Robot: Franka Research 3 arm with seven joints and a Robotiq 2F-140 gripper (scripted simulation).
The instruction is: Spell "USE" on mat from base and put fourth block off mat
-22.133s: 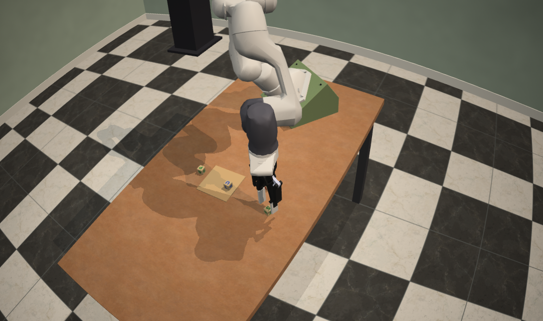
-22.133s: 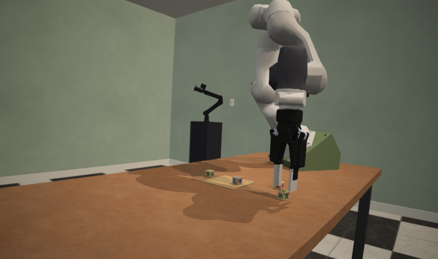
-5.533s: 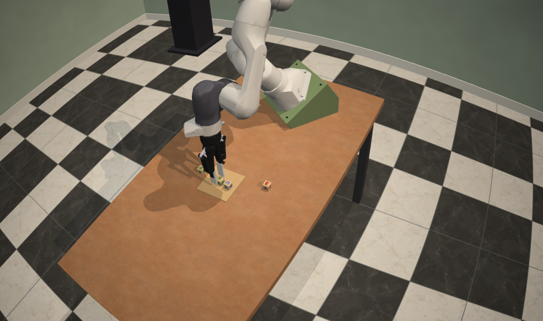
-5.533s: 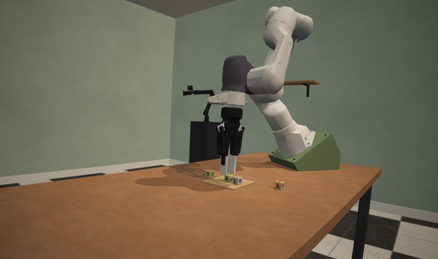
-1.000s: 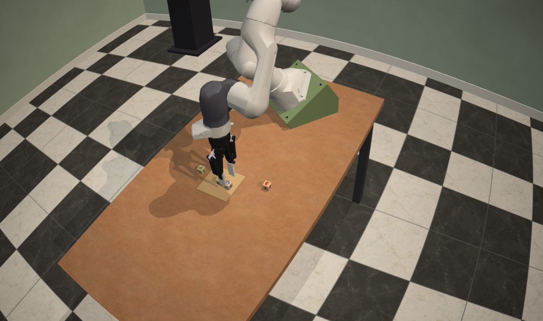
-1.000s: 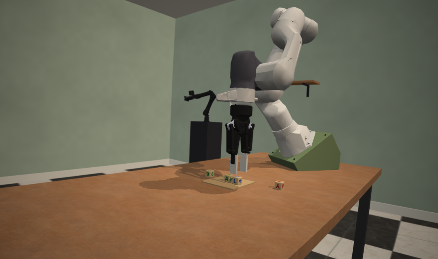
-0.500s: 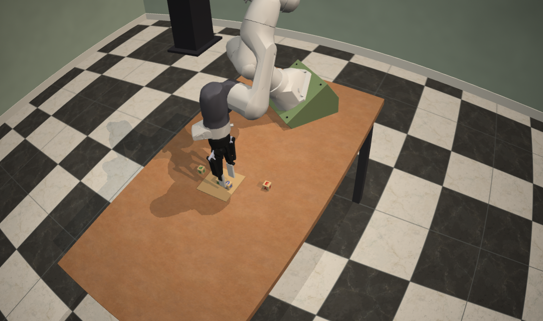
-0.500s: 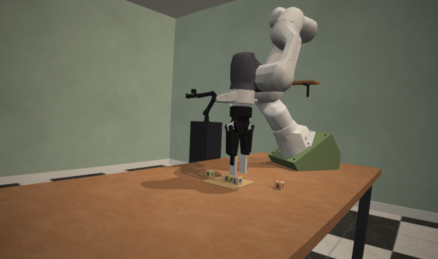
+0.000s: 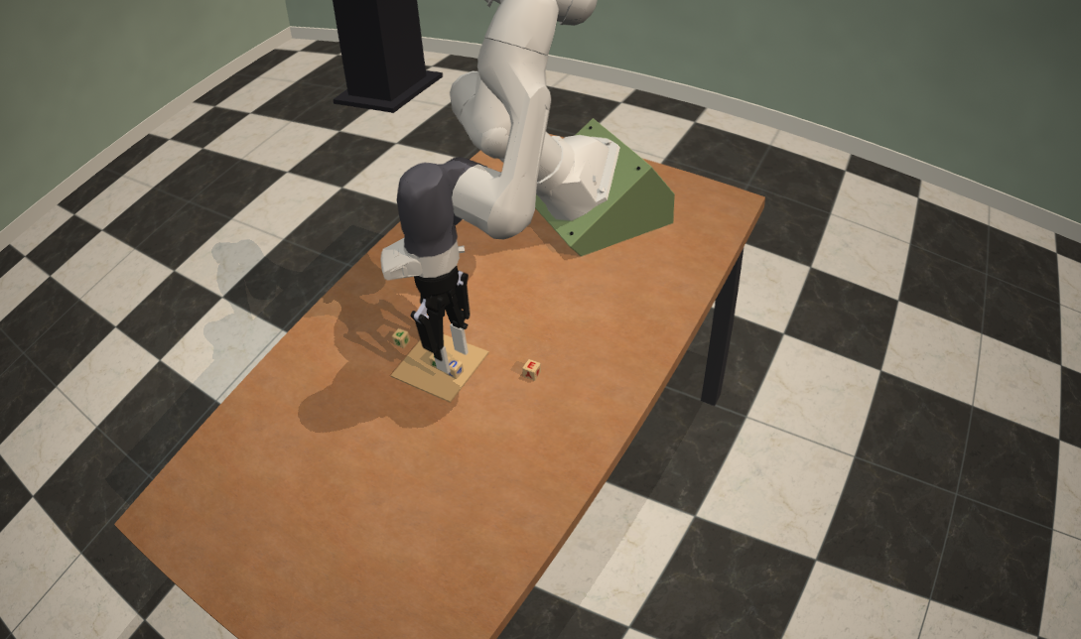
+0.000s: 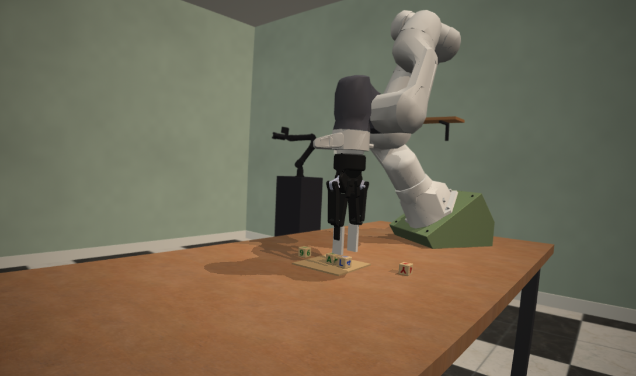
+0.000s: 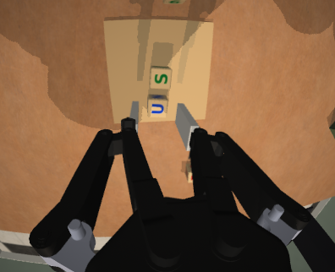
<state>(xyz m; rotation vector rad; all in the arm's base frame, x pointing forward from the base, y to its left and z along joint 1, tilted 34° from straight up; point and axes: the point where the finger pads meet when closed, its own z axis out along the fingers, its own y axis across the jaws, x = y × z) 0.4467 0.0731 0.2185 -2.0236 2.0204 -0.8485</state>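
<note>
Right now my hand is 50 mm above the U block. Also, from my hand: E block 70 mm behind, 130 mm to the left, 60 mm below; mat 10 mm behind, 40 mm to the right, 70 mm below; S block 10 mm behind, 40 mm to the right, 50 mm below.
</note>
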